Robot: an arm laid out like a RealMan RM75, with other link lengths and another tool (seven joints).
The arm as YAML. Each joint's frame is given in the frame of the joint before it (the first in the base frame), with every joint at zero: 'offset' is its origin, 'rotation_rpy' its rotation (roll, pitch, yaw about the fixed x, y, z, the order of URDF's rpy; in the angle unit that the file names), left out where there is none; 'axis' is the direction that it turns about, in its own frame. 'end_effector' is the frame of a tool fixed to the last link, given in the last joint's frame.
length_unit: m
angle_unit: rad
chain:
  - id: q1
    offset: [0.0, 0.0, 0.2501]
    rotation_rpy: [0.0, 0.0, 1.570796]
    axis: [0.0, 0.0, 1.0]
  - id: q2
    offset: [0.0, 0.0, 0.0]
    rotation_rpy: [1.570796, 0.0, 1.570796]
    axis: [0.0, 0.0, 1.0]
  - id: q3
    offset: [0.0, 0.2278, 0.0]
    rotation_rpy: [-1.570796, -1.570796, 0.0]
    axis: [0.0, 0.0, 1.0]
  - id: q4
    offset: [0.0, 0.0, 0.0]
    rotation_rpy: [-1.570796, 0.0, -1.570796]
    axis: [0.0, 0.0, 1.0]
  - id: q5
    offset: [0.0, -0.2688, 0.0]
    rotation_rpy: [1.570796, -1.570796, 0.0]
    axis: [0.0, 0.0, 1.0]
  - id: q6
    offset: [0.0, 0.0, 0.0]
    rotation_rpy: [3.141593, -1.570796, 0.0]
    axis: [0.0, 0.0, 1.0]
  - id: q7
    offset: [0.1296, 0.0, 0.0]
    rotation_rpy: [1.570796, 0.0, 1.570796]
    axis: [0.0, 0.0, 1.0]
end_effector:
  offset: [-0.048, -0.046, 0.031]
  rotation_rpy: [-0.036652, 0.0, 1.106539]
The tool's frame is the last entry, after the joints.
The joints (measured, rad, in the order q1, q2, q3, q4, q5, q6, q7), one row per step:
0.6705, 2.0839, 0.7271, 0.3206, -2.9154, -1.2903, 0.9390
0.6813, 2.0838, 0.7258, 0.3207, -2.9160, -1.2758, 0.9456
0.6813, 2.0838, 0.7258, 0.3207, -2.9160, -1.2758, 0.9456
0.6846, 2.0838, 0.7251, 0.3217, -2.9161, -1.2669, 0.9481
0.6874, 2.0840, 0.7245, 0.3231, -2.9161, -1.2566, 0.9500
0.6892, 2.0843, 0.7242, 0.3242, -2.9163, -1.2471, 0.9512
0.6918, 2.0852, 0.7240, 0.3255, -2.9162, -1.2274, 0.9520
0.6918, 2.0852, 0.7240, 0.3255, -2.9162, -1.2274, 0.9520
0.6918, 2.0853, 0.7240, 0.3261, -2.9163, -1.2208, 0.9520
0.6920, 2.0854, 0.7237, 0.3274, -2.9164, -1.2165, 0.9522
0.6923, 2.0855, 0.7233, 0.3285, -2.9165, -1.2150, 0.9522
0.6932, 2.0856, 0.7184, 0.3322, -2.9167, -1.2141, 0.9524
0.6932, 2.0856, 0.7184, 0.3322, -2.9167, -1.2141, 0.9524
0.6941, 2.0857, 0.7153, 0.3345, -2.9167, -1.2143, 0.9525
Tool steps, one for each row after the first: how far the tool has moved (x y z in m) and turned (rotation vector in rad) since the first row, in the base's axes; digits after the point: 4 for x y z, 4 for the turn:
-0.0026, 0.0027, -0.0018, -0.0059, -0.0090, -0.0011
-0.0026, 0.0027, -0.0018, -0.0059, -0.0090, -0.0011
-0.0032, 0.0038, -0.0029, -0.0083, -0.0142, -0.0040
-0.0036, 0.0049, -0.0041, -0.0104, -0.0201, -0.0079
-0.0037, 0.0057, -0.0052, -0.0118, -0.0258, -0.0122
-0.0031, 0.0073, -0.0072, -0.0130, -0.0384, -0.0224
-0.0031, 0.0073, -0.0072, -0.0130, -0.0384, -0.0224
-0.0026, 0.0078, -0.0078, -0.0131, -0.0429, -0.0264
-0.0026, 0.0080, -0.0084, -0.0137, -0.0451, -0.0282
-0.0030, 0.0080, -0.0087, -0.0143, -0.0456, -0.0280
-0.0046, 0.0072, -0.0100, -0.0186, -0.0461, -0.0230
-0.0046, 0.0072, -0.0100, -0.0186, -0.0461, -0.0230
-0.0059, 0.0067, -0.0108, -0.0212, -0.0458, -0.0191

